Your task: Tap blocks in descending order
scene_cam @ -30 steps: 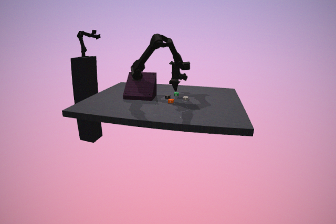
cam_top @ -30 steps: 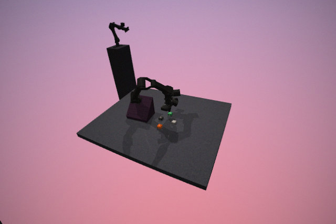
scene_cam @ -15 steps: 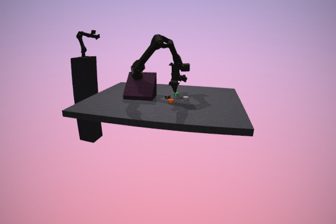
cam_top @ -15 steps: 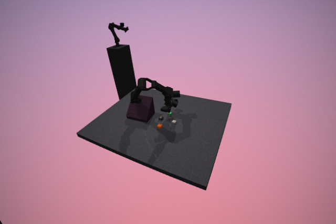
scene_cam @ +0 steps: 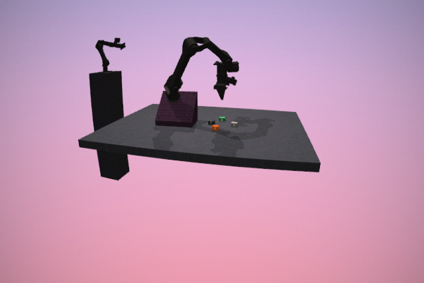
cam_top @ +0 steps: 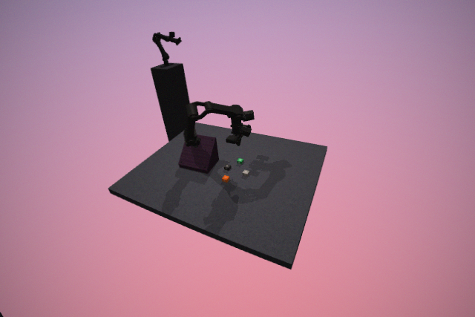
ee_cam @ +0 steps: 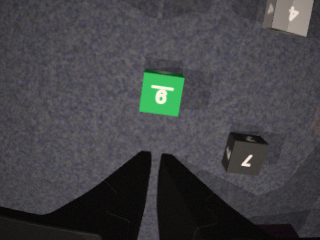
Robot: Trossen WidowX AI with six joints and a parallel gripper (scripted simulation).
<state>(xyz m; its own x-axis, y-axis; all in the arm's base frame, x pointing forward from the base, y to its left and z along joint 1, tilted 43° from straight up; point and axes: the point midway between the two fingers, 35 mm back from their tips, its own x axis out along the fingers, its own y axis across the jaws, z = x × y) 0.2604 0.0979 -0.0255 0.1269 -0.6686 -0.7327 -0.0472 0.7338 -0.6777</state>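
My gripper tip is 4 cm past the black block, 9 cm to the left of it and 11 cm above it. Round my gripper tip: green block: 11 cm below; grey block marked 4: 9 cm ahead, 9 cm to the right, 11 cm below; orange block marked 2: 1 cm ahead, 19 cm to the right, 11 cm below.
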